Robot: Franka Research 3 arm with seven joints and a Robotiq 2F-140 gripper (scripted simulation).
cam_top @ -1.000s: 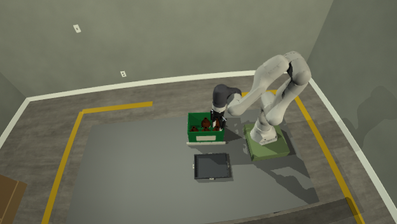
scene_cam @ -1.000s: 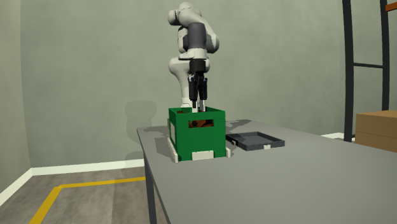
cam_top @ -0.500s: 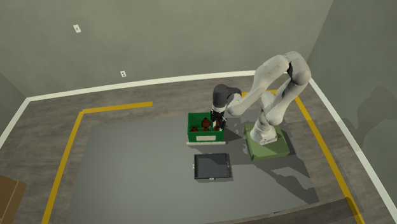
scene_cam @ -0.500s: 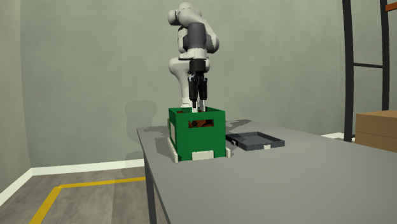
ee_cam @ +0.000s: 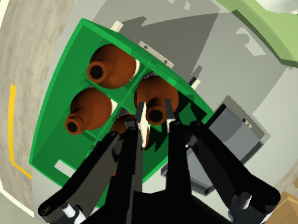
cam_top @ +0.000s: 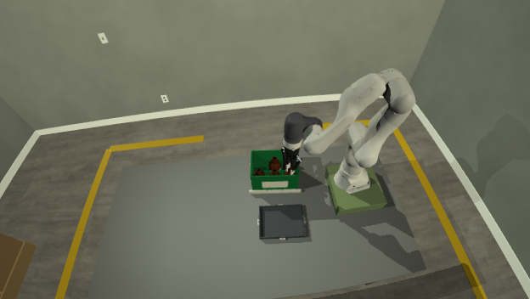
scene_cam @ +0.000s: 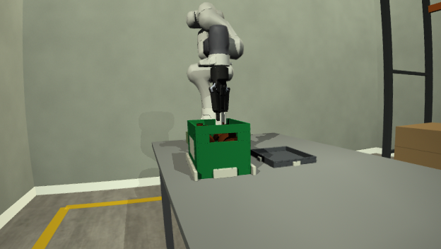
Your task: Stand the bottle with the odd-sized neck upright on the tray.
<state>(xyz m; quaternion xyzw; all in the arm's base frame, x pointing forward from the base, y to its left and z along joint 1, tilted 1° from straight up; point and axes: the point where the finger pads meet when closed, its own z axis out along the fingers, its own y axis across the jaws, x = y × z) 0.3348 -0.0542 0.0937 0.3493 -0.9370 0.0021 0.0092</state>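
Right now the green crate is 80 mm ahead of my hand, 50 mm to the right of it and 90 mm below it. The rest, counted from my hand: dark grey tray: 70 mm ahead, 240 mm to the left, 160 mm below.
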